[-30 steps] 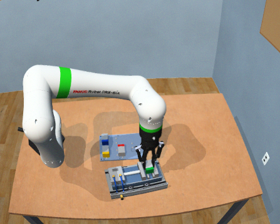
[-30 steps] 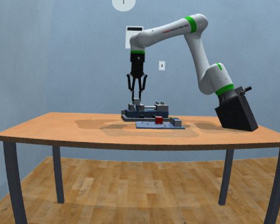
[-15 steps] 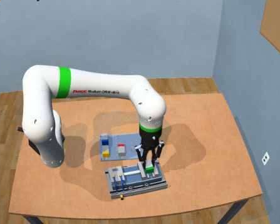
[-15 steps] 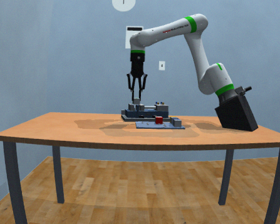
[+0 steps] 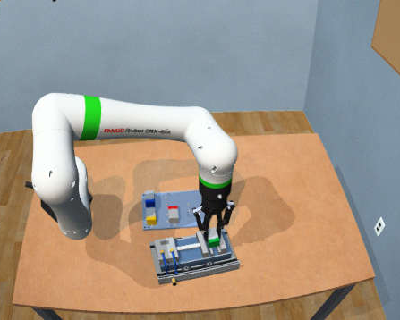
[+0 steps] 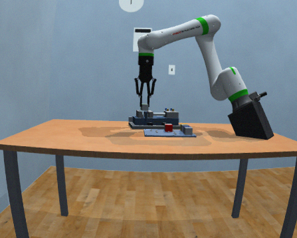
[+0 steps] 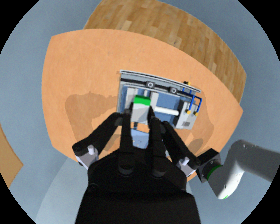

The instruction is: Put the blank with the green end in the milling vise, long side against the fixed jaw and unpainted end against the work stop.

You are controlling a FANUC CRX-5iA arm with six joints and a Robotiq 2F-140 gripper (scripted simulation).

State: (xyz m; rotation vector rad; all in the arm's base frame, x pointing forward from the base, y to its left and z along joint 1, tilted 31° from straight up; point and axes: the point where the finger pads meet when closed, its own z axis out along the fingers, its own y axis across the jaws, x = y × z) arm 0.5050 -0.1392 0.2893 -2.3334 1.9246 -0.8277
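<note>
Now: the green-ended blank 3 cm below my hand. The rest, counted from my hand: hosed end block (16 cm behind, 1 cm to the right, 7 cm below); then grey jaw block (3 cm behind, 8 cm below); then fixed jaw (3 cm ahead, 1 cm to the left, 8 cm below).
</note>
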